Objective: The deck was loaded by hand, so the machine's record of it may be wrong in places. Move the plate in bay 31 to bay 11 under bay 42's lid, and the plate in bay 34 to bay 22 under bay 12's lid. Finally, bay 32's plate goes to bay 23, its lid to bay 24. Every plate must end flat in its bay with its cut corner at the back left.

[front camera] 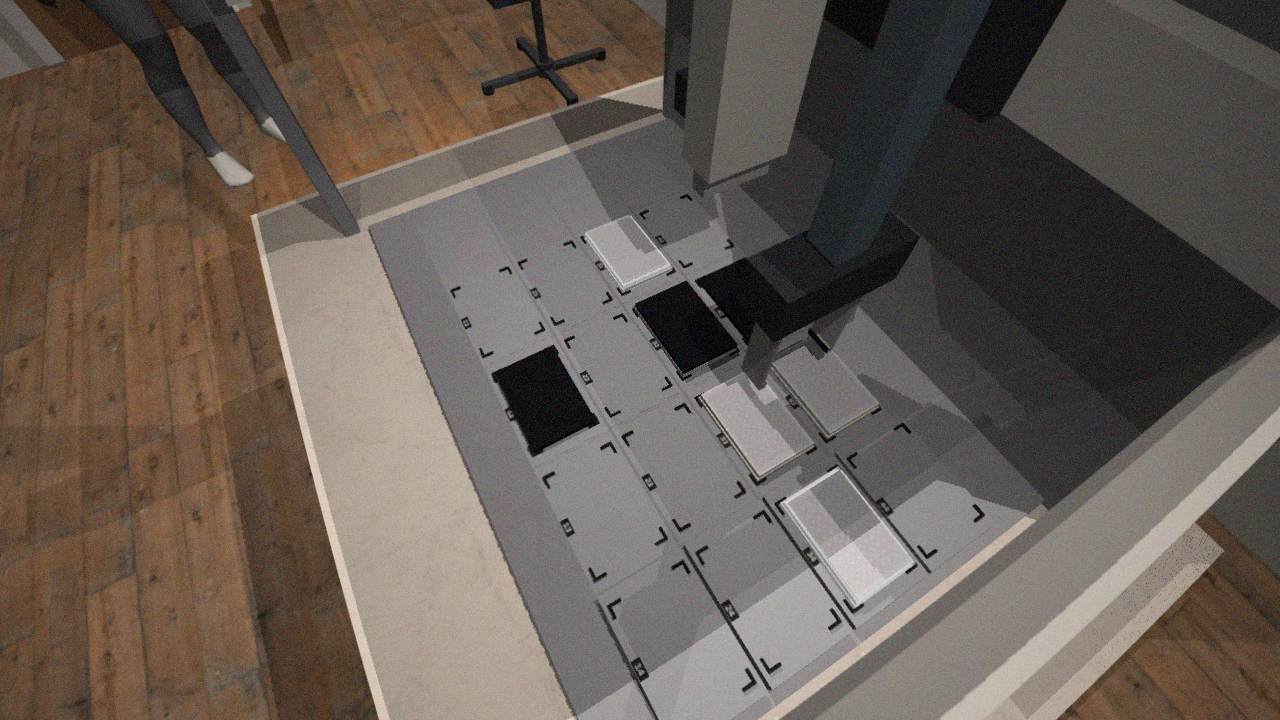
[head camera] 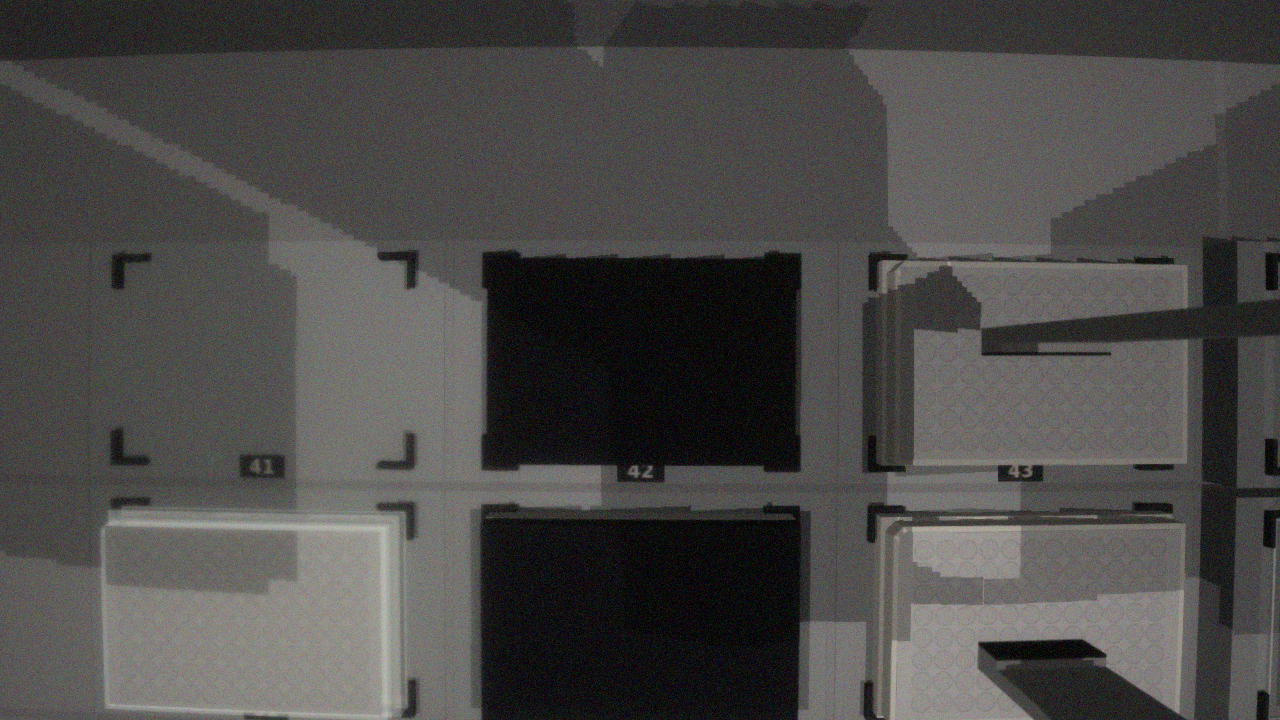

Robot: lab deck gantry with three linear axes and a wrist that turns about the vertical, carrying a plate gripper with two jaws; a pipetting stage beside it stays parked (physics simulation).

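Places are measured from the robot's base along level axes (x left, y down, z back), in millimetres.
Where they show: gripper, fingertip midpoint: (front camera: 786, 359) (head camera: 1033, 499); robot's base at its link origin: (front camera: 453, 291).
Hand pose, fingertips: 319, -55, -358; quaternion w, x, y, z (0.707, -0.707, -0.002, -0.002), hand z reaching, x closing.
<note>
Things, the pixels of their top centre, and the offset from my fingertips, as dx, dy, dz. "spot": a spot on its surface instead.
- pale plate with a bright rim, top centre: (head camera: 240, 620) (front camera: 626, 247) -62, +41, +294
- black plate at its top centre: (head camera: 640, 631) (front camera: 685, 323) -62, +39, +130
- flat black lid at its top centre: (head camera: 641, 361) (front camera: 747, 296) +45, +47, +130
- black piece at its top centre: (front camera: 543, 395) -276, +47, +130
- bay 43 at a spot on its surface: (head camera: 1074, 402) (front camera: 820, 393) spot: +29, +41, -46
- bay 33 at a spot on its surface: (head camera: 948, 680) spot: -84, +41, +4
My gripper (front camera: 787, 361) (head camera: 1044, 498) is open and empty, its jaws above bays 43 and 33. A pale plate with a bright rim (front camera: 626, 250) (head camera: 250, 617) lies in bay 31, and a similar one (front camera: 847, 537) in bay 34. A black plate (front camera: 684, 326) (head camera: 640, 617) lies in bay 32; whether a lid is on it is too dark to tell. A flat black lid (front camera: 735, 291) (head camera: 640, 358) lies in bay 42, partly behind the gripper body in the front view. Another black piece (front camera: 544, 400) lies in bay 12. The cut corners are hard to make out.
Pale plates lie in bay 43 (front camera: 827, 394) (head camera: 1074, 402) and bay 33 (front camera: 756, 425) (head camera: 948, 680), beneath the jaws. The parked pipetting stage (front camera: 751, 89) stands behind the gripper. Bays 11, 21, 22, 23, 24 and 44 hold no plate. A pale rim borders the deck.
</note>
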